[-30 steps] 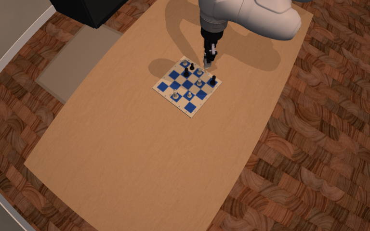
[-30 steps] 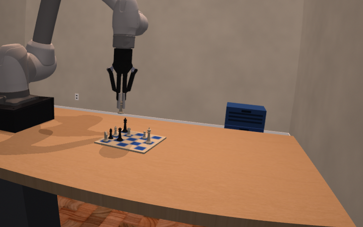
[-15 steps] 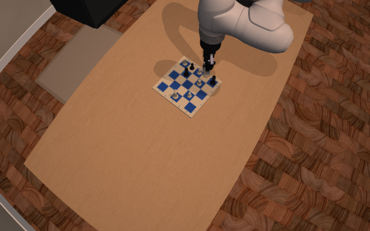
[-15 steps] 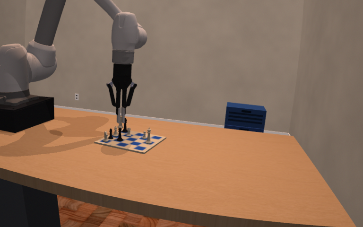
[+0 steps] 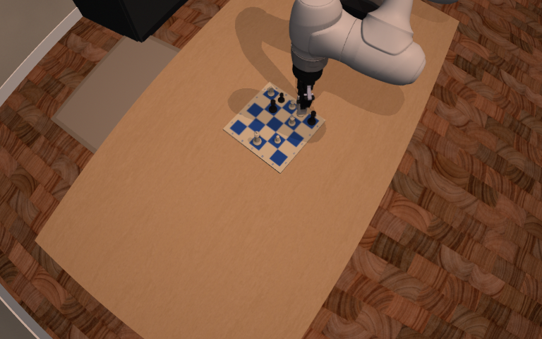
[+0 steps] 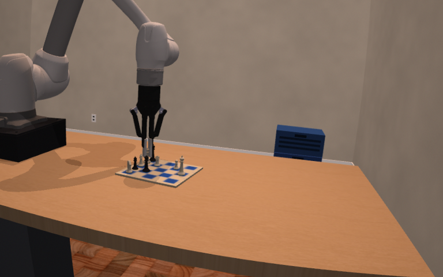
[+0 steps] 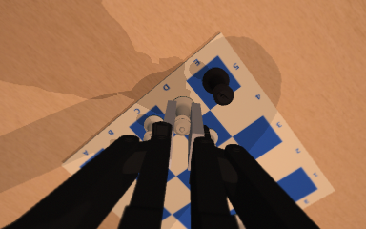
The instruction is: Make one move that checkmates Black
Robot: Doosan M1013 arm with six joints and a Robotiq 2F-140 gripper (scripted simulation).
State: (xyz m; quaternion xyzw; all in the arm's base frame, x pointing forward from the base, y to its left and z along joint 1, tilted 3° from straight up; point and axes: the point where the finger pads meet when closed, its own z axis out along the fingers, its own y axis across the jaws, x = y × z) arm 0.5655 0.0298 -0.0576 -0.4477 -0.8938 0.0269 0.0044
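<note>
My hand is 70 mm short of the chessboard, 50 mm to the left of it and 60 mm above it. Also, from my hand: white king (150 mm ahead, 60 mm to the right, 30 mm below); white pawn (110 mm ahead, 10 mm to the right, 40 mm below).
</note>
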